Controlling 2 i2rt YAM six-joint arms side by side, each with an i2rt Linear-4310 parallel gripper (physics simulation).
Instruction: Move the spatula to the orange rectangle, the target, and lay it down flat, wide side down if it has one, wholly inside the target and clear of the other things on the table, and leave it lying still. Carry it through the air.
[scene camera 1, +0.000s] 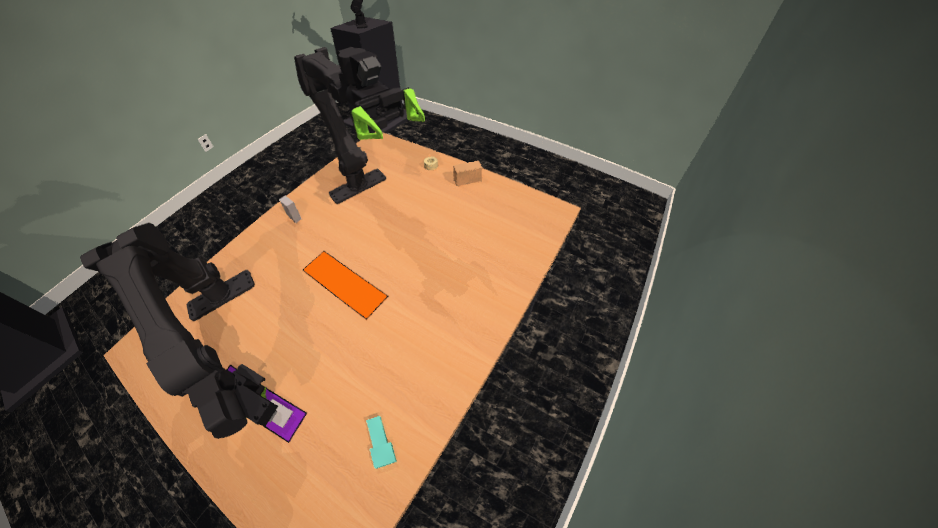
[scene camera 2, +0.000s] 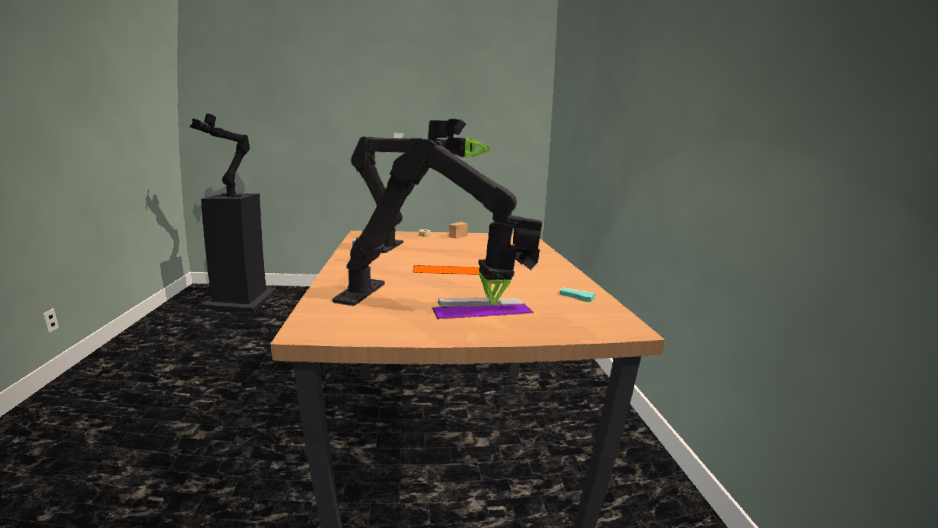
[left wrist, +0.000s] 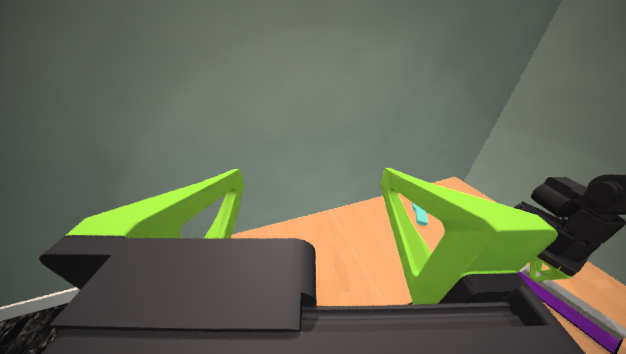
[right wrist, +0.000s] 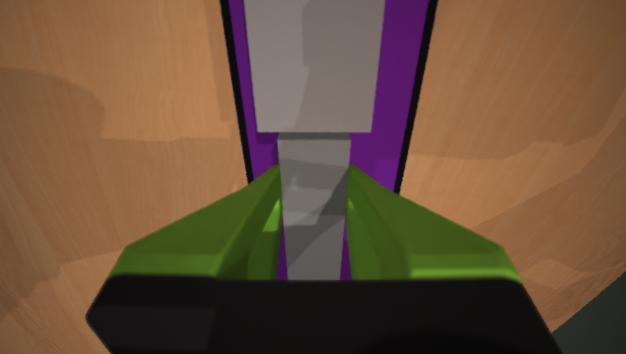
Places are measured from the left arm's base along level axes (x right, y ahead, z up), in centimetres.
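Where they show: left gripper, fingertip midpoint: (scene camera 1: 403, 126) (scene camera 2: 488, 148) (left wrist: 312, 176); right gripper, fingertip midpoint: (scene camera 2: 491, 302) (left wrist: 535, 276) (right wrist: 314, 177); left arm's base, origin of the base link: (scene camera 1: 358, 186) (scene camera 2: 387, 246); right arm's base, origin of the base link: (scene camera 1: 221, 295) (scene camera 2: 360, 292).
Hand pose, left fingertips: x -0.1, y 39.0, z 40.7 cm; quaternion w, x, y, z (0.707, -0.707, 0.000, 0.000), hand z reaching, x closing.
Each offset is from my left fingertips to the top centre of the thing. "pt": to the spot under its first point.
The grey spatula {dx +55.2, dy +9.3, dz -37.2 cm} (scene camera 1: 282, 414) (scene camera 2: 452, 303) (left wrist: 580, 300) (right wrist: 315, 65) has a wide blade and a narrow handle. My right gripper (scene camera 2: 494, 301) (right wrist: 314, 177) is shut on the handle, near the blade. The spatula hangs level, a little above the purple rectangle (scene camera 1: 290, 432) (scene camera 2: 482, 312) (right wrist: 400, 75). In scene camera 1 the right arm hides the handle. The orange rectangle {pt dx +22.7, dy -4.9, dz -40.6 cm} (scene camera 1: 344, 285) (scene camera 2: 446, 269), the target, lies mid-table; the right arm covers part of it in scene camera 2. My left gripper (scene camera 1: 401, 128) (scene camera 2: 489, 148) (left wrist: 312, 176) is open and empty, high up and far from the spatula.
A teal paddle-shaped thing {dx +36.2, dy +34.7, dz -39.2 cm} (scene camera 1: 379, 442) (scene camera 2: 577, 294) (left wrist: 421, 215) lies near the table edge. A small grey block {dx +23.8, dy -39.8, dz -33.1 cm} (scene camera 1: 290, 209) stands between the arm bases. A pale ring {dx -26.2, dy -31.6, dz -38.2 cm} (scene camera 1: 430, 167) and a brown block {dx -31.3, dy -17.0, dz -34.7 cm} (scene camera 1: 467, 173) (scene camera 2: 458, 230) stand near the table's far end.
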